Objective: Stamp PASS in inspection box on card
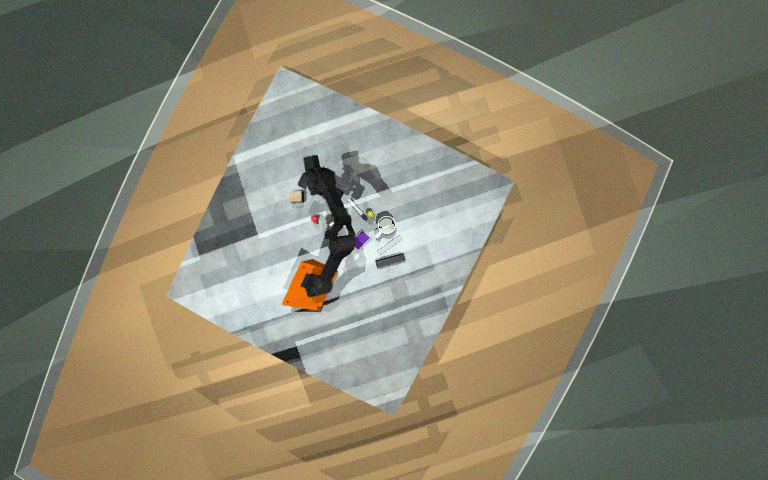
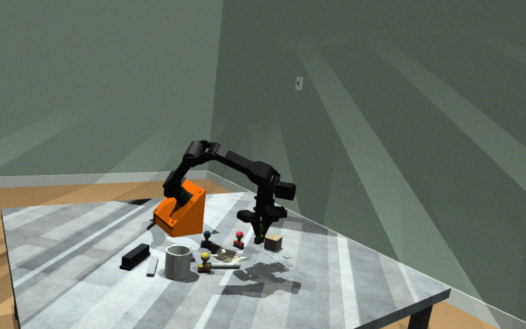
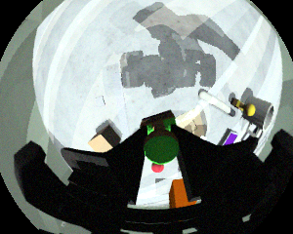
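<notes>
Right now the dark purple ink pad is 13 cm behind my gripper tip, 23 cm to the right of it and 9 cm below it. Also, from my gripper tip: green-knobbed stamp (right at my gripper tip); cream card (7 cm behind, 8 cm to the right, 10 cm below); red-knobbed stamp (13 cm behind, 7 cm below).
</notes>
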